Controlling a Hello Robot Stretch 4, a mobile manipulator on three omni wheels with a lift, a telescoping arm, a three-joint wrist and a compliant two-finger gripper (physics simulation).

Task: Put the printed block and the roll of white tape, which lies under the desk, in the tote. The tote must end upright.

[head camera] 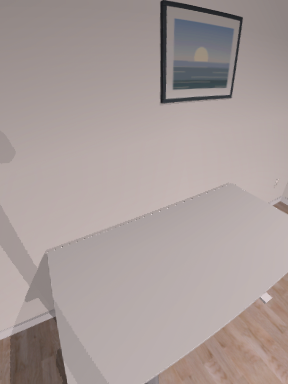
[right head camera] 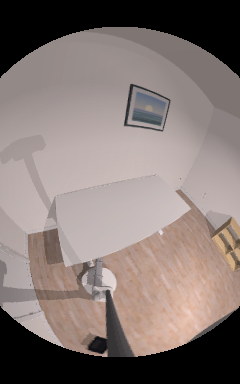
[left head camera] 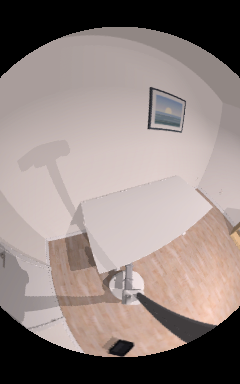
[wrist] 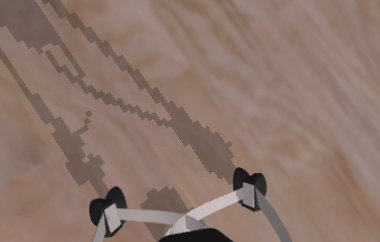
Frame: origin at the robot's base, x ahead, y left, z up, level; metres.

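Where they show: gripper, between the fingertips: (wrist: 180, 191).
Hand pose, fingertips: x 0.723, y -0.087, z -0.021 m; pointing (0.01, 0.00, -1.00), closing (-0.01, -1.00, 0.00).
Note:
After its pixels a point has its place.
My gripper (wrist: 180, 191) @[x 0.723, y -0.087, z -0.020 m] is open in the wrist view, its two black fingertips wide apart above the wooden floor and its shadow falling ahead. A pale rounded shape shows low between the finger bases, partly covered by the finger links; I cannot tell if it is the tape roll or part of the gripper. A short, blunt shadow lies just beyond it. The gripper is hidden by the desk (head camera: 165, 280) @[x 0.598, y -0.093, z 0.693 m] (left head camera: 145, 215) @[x 0.673, y -0.135, z 0.693 m] (right head camera: 115, 215) @[x 0.639, y -0.137, z 0.693 m] in the head views. The printed block does not show. A small black box-like thing (left head camera: 121, 347) (right head camera: 97, 344), possibly the tote, stands on the floor.
My arm (left head camera: 129, 272) @[x 0.156, y -0.009, z 0.400 m] (right head camera: 99, 270) @[x 0.139, y -0.015, z 0.399 m] reaches in beneath the desk's front edge. A white desk foot (head camera: 266, 298) (left head camera: 184, 233) (right head camera: 160, 232) sticks out near the right end. A wooden shelf unit (right head camera: 219, 238) @[x 0.367, y -2.600, z 0.052 m] stands at the right. The wall (head camera: 90, 125) @[x 1.008, y 0.225, z 1.332 m] is behind the desk.

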